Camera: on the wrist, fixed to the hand. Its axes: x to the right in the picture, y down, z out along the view.
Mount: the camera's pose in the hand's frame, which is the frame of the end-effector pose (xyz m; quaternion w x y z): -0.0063 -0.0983 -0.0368 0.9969 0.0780 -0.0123 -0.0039
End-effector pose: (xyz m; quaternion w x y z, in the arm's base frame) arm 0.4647 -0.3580 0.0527 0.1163 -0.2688 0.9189 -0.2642
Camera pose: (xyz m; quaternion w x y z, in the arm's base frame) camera 0.4993 -0.4093 0.1377 0.1472 -0.2657 0.8930 -0.3322
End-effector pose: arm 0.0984 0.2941 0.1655 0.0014 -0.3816 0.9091 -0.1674
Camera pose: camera 0.1662 0.2455 0.2295 0.0417 -0.3859 0.8916 -0.2331
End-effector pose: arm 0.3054 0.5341 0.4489 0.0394 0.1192 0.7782 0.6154
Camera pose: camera 0.2904 0.4767 0.3621 0.0419 0.1264 0.8237 0.5511
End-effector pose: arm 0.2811 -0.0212 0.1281 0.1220 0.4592 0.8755 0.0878
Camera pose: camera 0.1968 -0.0833 0.1379 0.0969 0.4650 0.8799 0.0131
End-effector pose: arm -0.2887 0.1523 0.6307 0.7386 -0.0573 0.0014 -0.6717
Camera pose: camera -0.3897 0.1466 0.6022 0.7382 -0.0078 -0.0603 -0.6719
